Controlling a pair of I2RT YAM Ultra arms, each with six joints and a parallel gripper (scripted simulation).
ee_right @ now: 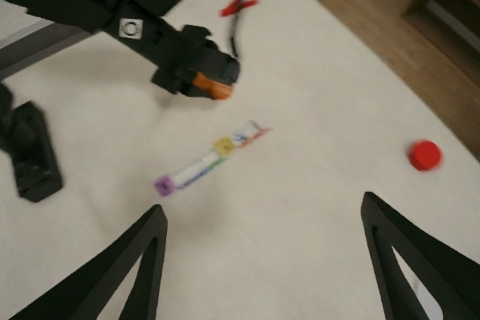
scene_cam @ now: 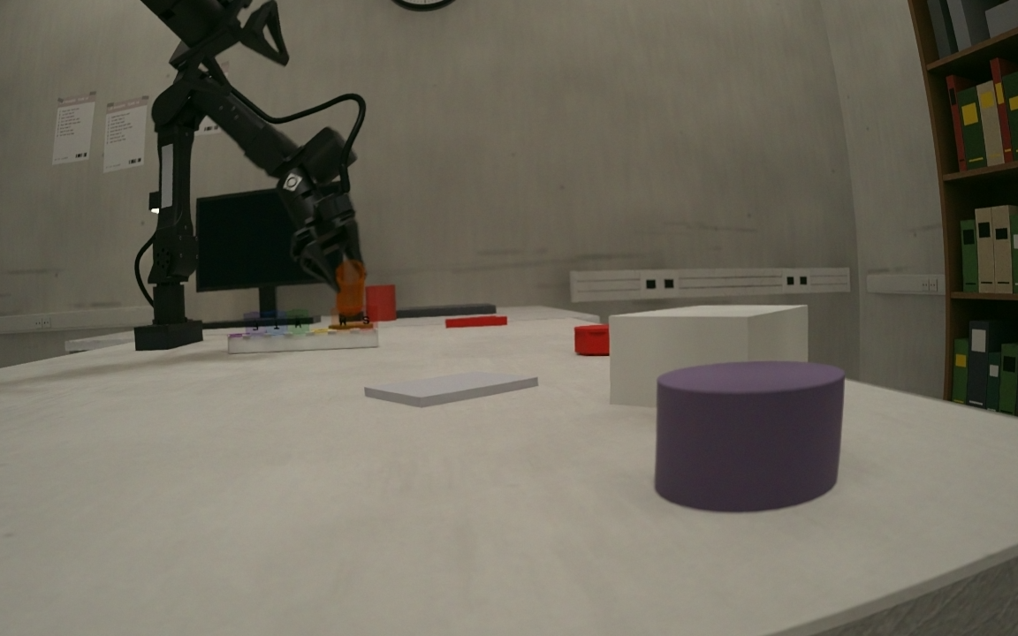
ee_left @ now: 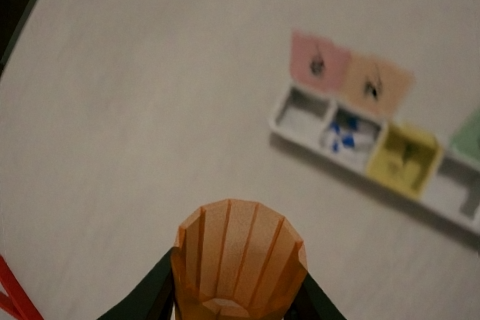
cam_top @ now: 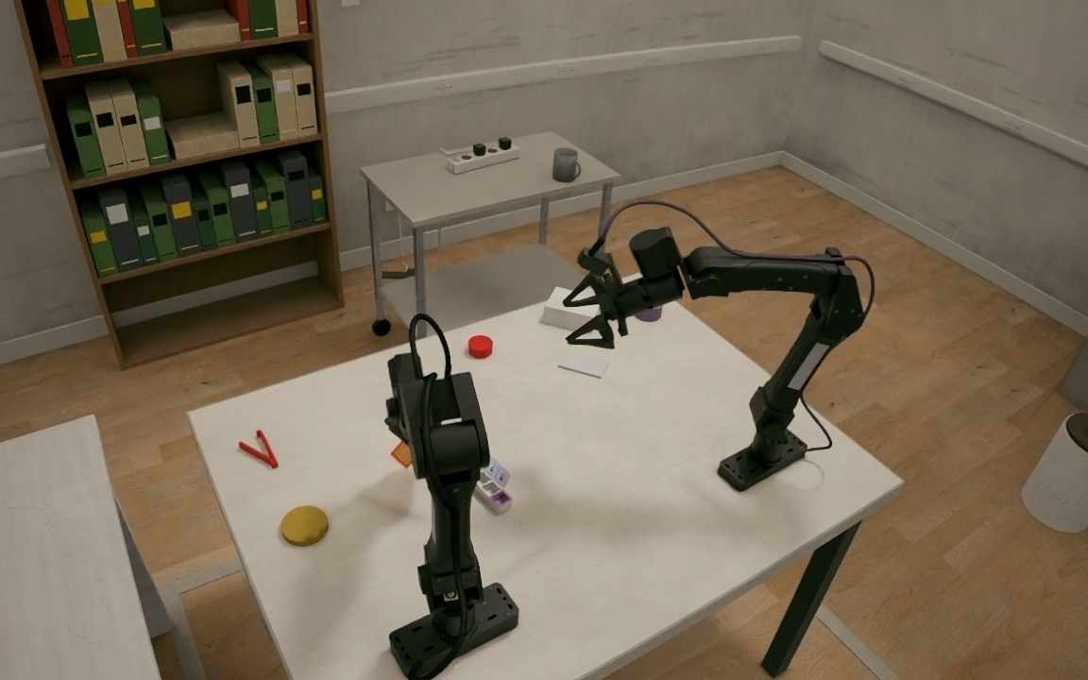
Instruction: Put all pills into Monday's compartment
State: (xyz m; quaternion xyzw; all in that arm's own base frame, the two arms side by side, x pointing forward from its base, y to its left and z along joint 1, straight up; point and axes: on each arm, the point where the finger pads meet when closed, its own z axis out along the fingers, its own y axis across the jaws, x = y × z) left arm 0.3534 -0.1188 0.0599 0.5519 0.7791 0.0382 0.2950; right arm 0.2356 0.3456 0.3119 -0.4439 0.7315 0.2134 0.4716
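The red cap is 26 cm ahead of my left hand, 29 cm to the right of it and 7 cm below it. Also, from my left hand: flat white card: 10 cm ahead, 47 cm to the right, 8 cm below; yellow disc: 2 cm behind, 25 cm to the left, 8 cm below; orange pill bottle: 3 cm to the left, 2 cm below.
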